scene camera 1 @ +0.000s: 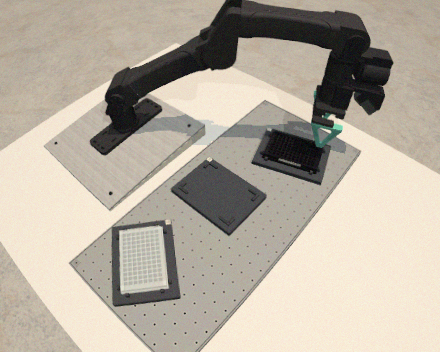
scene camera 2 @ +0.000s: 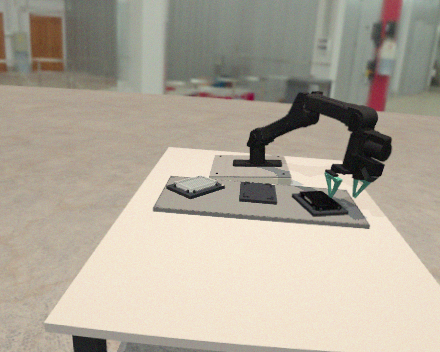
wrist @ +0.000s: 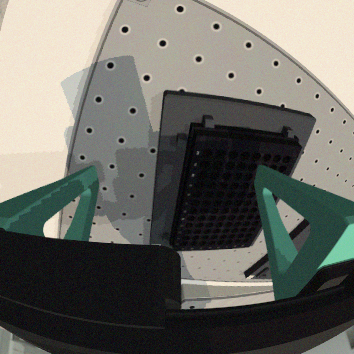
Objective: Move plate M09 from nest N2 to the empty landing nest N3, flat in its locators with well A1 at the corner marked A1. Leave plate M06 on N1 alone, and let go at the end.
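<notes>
A black well plate (scene camera 1: pixel 294 150) (scene camera 2: pixel 322 200) (wrist: pixel 230 190) lies flat in a dark nest (scene camera 1: pixel 257 158) (scene camera 2: pixel 305 204) (wrist: pixel 172 115); its label is unreadable. My gripper (scene camera 1: pixel 324 131) (scene camera 2: pixel 344 196) (wrist: pixel 176 173) is open and empty above it. In the wrist view its right finger overlaps the plate's right part and its left finger lies past the nest's left edge, over the board. The middle nest (scene camera 1: pixel 220 197) (scene camera 2: pixel 258 193) is empty, with corner locators and a pale corner tag (scene camera 1: pixel 209 159). A white plate (scene camera 1: pixel 143 260) (scene camera 2: pixel 196 185) sits in the third nest (scene camera 1: pixel 174 280).
The nests stand on a perforated grey board (scene camera 1: pixel 210 280) (scene camera 2: pixel 225 209) (wrist: pixel 200 75) on a cream table (scene camera 1: pixel 380 240) (scene camera 2: pixel 225 270). The arm's base plate (scene camera 1: pixel 100 170) (scene camera 2: pixel 225 167) stands behind the board. The arm's shadow falls across the board near the black plate.
</notes>
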